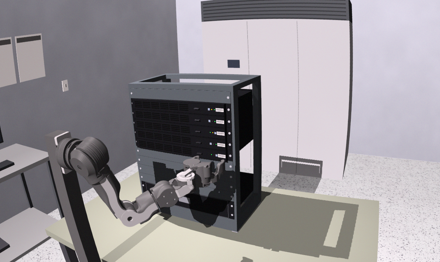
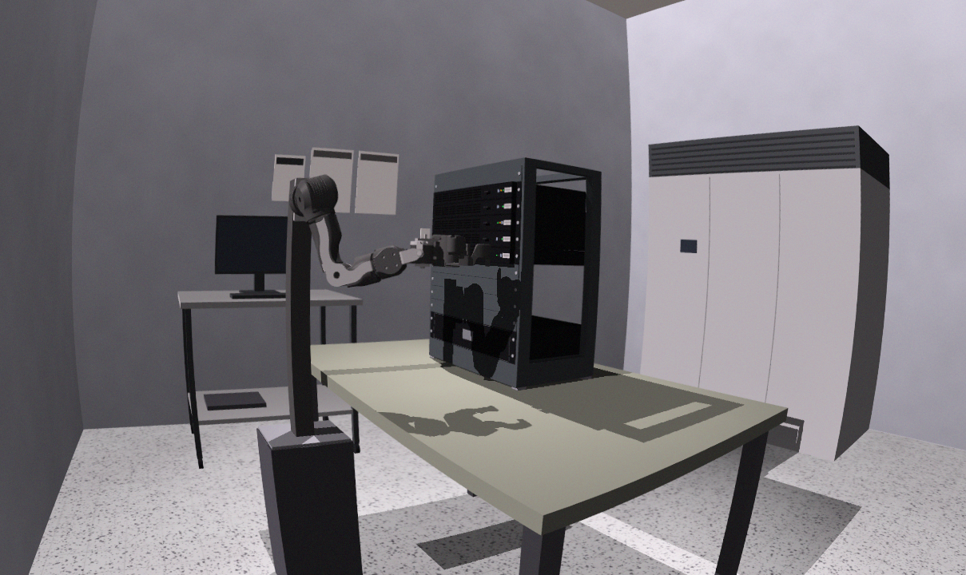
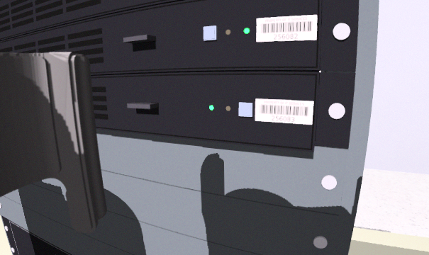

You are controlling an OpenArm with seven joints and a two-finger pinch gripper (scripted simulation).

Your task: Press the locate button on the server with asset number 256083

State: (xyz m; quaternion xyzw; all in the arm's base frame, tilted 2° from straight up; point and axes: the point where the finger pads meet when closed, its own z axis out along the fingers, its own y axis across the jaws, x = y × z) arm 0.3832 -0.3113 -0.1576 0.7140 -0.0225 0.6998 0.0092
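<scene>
My gripper is now 9 cm short of the pale square button and 2 cm to the right of it.
</scene>
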